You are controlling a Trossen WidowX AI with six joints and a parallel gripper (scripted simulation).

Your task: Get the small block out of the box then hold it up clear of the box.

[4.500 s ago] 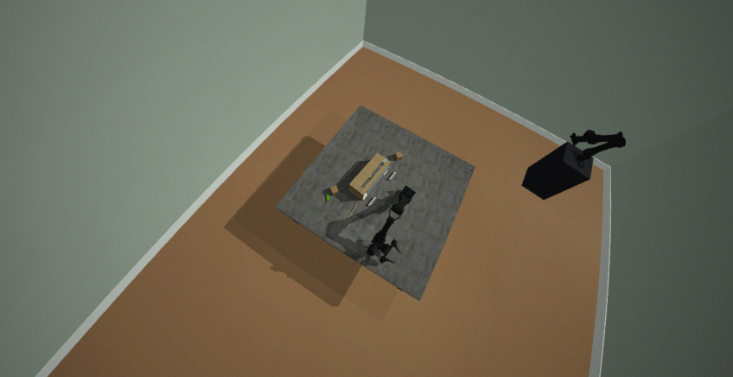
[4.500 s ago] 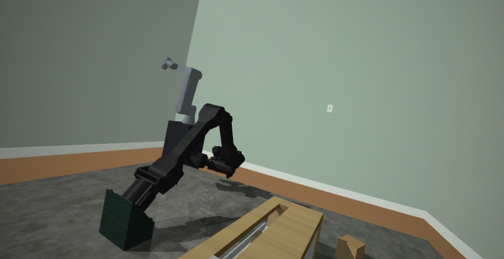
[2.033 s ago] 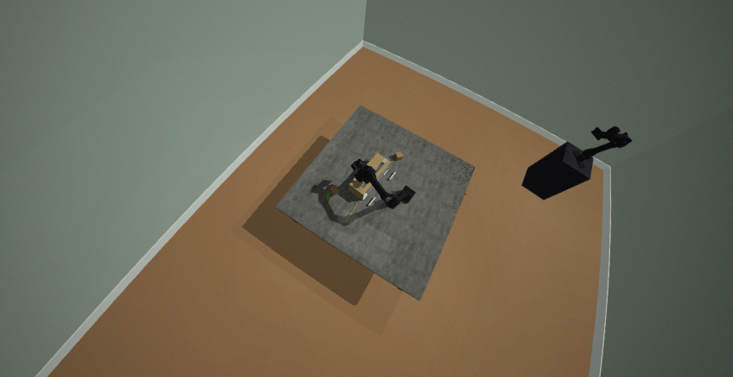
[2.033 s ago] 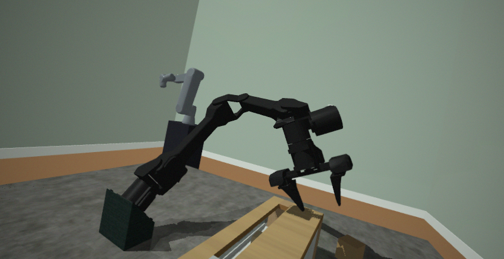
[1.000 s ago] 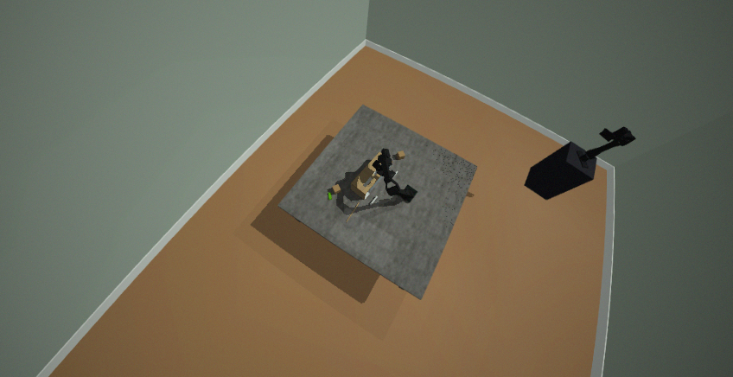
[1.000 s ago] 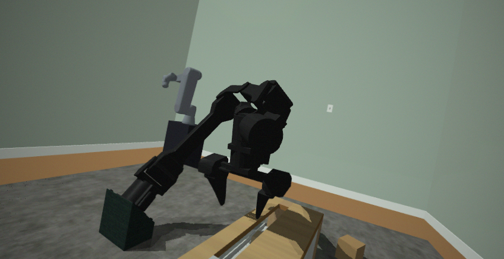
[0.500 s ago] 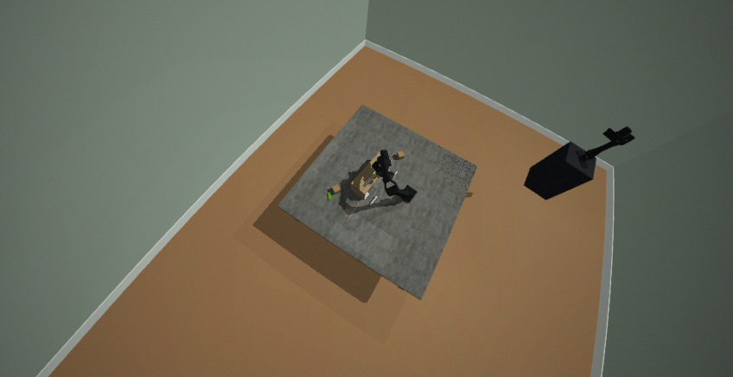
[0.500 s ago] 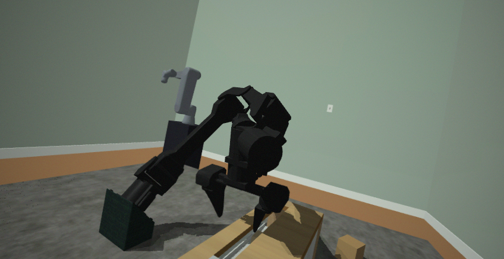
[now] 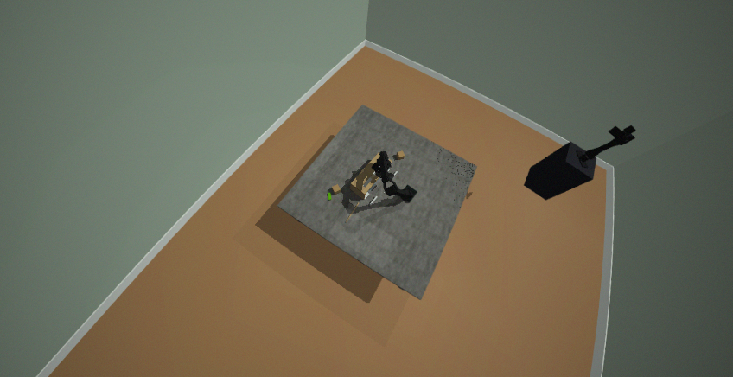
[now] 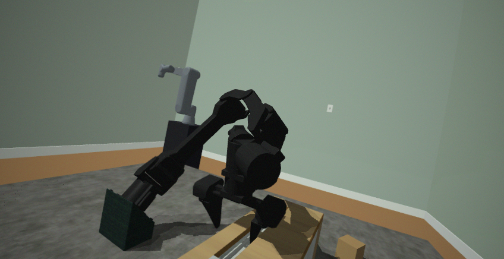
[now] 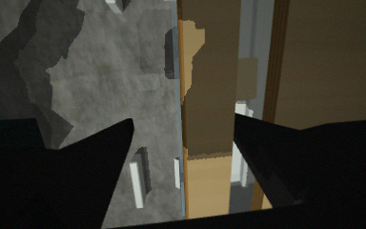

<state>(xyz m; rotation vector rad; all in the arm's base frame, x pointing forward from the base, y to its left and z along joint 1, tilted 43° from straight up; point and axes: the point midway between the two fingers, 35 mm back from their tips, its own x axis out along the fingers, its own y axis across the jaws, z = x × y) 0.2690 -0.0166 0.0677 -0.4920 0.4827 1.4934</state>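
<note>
Now: the tan block 5 cm ahead of my gripper tip, 3 cm to the left of it and 1 cm below it. From my gripper tip the other things lie so: thin stick (35 cm to the left, 9 cm below, 1 cm ahead); wooden box (3 cm below, 3 cm ahead, 2 cm to the left).
</note>
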